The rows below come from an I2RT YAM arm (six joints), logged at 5 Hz.
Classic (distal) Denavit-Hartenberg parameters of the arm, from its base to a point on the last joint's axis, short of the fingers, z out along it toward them. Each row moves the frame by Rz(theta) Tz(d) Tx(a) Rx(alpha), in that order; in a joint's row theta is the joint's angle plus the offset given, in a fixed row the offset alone. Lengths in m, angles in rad.
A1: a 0.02; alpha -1.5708; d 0.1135; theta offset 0
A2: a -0.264; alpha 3.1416; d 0; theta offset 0
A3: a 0.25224; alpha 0; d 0; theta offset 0.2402
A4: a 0.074; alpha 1.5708; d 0; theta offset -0.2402
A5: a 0; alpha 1.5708; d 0; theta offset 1.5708
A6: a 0; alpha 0; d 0.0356; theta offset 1.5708
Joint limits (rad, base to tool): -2.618..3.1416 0..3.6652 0..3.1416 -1.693..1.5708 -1.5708..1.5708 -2.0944..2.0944
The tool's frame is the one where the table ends.
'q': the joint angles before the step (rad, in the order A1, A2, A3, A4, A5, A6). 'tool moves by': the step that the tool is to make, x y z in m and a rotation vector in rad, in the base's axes. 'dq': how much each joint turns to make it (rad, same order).
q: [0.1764 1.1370 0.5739 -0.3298 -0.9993 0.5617]
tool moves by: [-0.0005 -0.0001 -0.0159 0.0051 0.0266 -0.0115]
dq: [-0.0001 0.0281 -0.0517 0.0778 -0.0004 0.0277]
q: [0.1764 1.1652 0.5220 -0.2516 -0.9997 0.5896]
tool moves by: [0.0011 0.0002 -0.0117 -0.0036 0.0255 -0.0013]
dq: [0.0000 0.0384 -0.0236 0.0388 0.0001 0.0030]
